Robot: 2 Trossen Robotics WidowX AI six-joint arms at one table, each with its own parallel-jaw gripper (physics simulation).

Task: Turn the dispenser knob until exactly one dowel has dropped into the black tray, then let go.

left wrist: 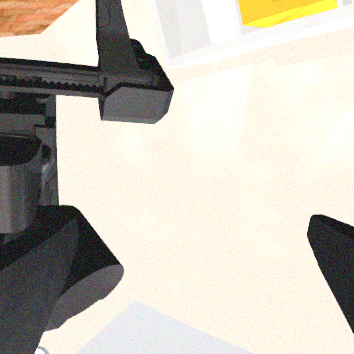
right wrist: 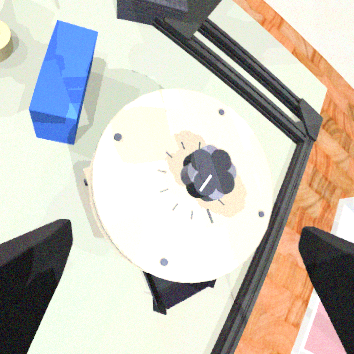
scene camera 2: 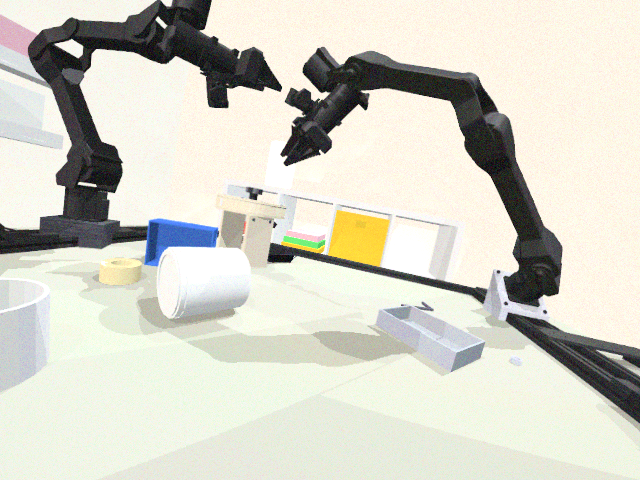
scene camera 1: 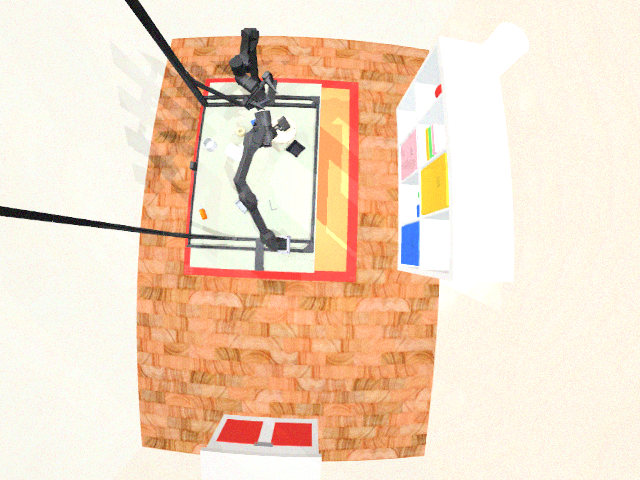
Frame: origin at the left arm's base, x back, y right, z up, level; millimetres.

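Seen in the pictures: left gripper, fingertip midpoint: (left wrist: 193,226) (scene camera 2: 272,89) (scene camera 1: 271,101); right gripper, fingertip midpoint: (right wrist: 188,234) (scene camera 2: 282,160); left arm's base at its link origin: (scene camera 2: 84,218); right arm's base at its link origin: (scene camera 2: 520,291) (scene camera 1: 283,244).
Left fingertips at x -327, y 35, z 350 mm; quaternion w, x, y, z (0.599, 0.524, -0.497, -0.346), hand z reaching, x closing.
Pixels of each thing's middle, then the offset from my left fingertips to it.
- dispenser at the middle of its body: (right wrist: 187,182) (scene camera 2: 251,206) (scene camera 1: 282,130) dx -2, dy -19, dz -266 mm
- dark lobed knob at the middle of its body: (right wrist: 196,178) (scene camera 2: 253,199) dx -2, dy -19, dz -250 mm
- black tray at the middle of its body: (right wrist: 173,265) (scene camera 2: 275,255) (scene camera 1: 295,149) dx -87, dy -46, dz -384 mm
- blue box at the middle of its body: (right wrist: 64,85) (scene camera 2: 183,245) dx +128, dy +83, dz -356 mm
- tan ring at the middle of its body: (scene camera 2: 121,271) dx +199, dy +178, dz -384 mm
- white cylinder at the middle of its body: (scene camera 2: 203,281) (scene camera 1: 236,151) dx +87, dy +262, dz -362 mm
- grey open box at the middle of its body: (scene camera 2: 427,332) (scene camera 1: 246,201) dx -206, dy +369, dz -384 mm
The dispenser (scene camera 1: 285,136) (scene camera 2: 256,240) stands upright; its round pale top (right wrist: 135,210) carries a dark lobed knob (scene camera 2: 253,194) (right wrist: 215,162). In the right wrist view the knob's white line slants toward the lower left. The black tray (scene camera 1: 295,148) (scene camera 2: 281,257) (right wrist: 185,295) sits at the dispenser's foot, partly hidden under the top in the right wrist view; no dowel shows in its visible part. My right gripper (scene camera 2: 284,159) (right wrist: 188,234) is open and empty, above the dispenser and clear of the knob. My left gripper (scene camera 2: 280,89) (left wrist: 193,226) is open and empty, higher up.
A blue box (scene camera 2: 180,241) (right wrist: 65,82) and a tan ring (scene camera 2: 119,272) are near the dispenser. A white cylinder (scene camera 2: 204,281) lies on its side. A grey open box (scene camera 2: 431,335) stands toward the right arm's base. Black frame rails (right wrist: 287,195) edge the table.
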